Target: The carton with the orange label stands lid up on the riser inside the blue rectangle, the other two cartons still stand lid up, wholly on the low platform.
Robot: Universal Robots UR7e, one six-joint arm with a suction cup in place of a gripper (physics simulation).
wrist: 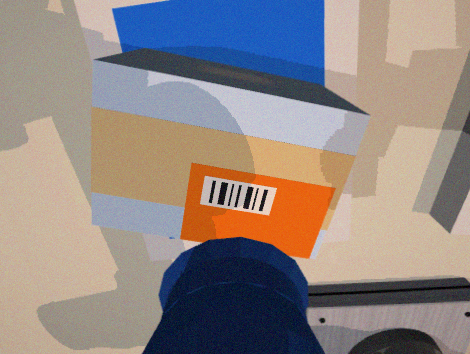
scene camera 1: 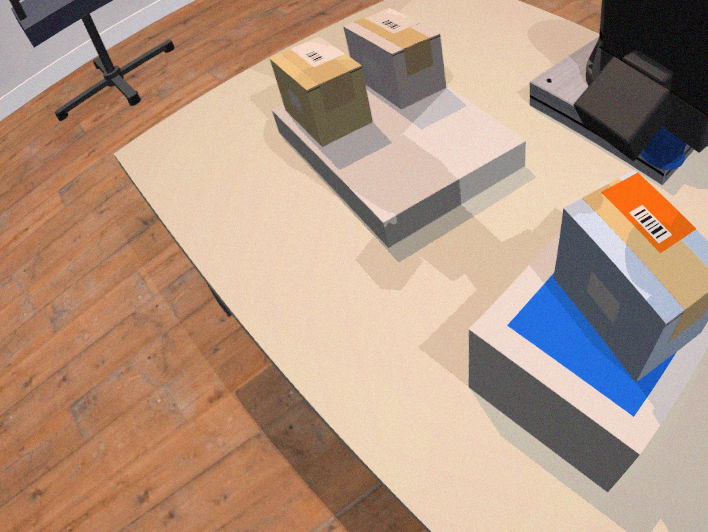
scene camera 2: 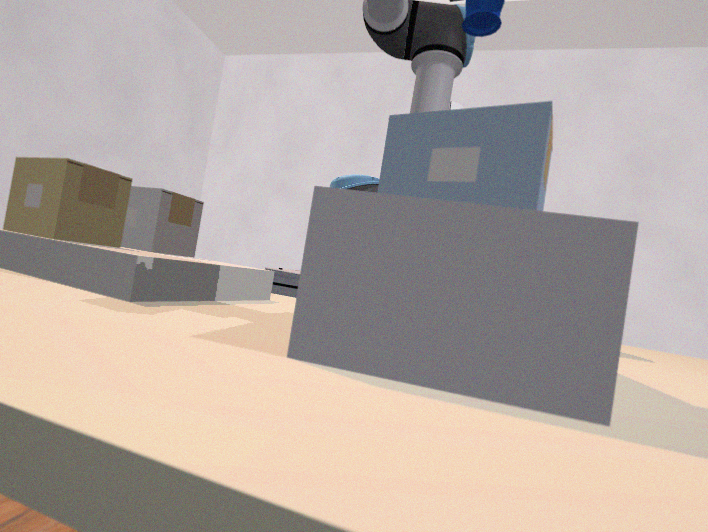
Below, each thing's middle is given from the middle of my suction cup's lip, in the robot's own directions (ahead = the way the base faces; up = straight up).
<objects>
I see my suction cup 10 mm past the carton with orange label (scene camera 1: 625,255) and 160 mm above it. Round my suction cup: low platform (scene camera 1: 409,167) 30 mm behind, 450 mm to the right, 300 mm below; riser (scene camera 2: 526,308) 20 mm behind, 270 mm below.
</objects>
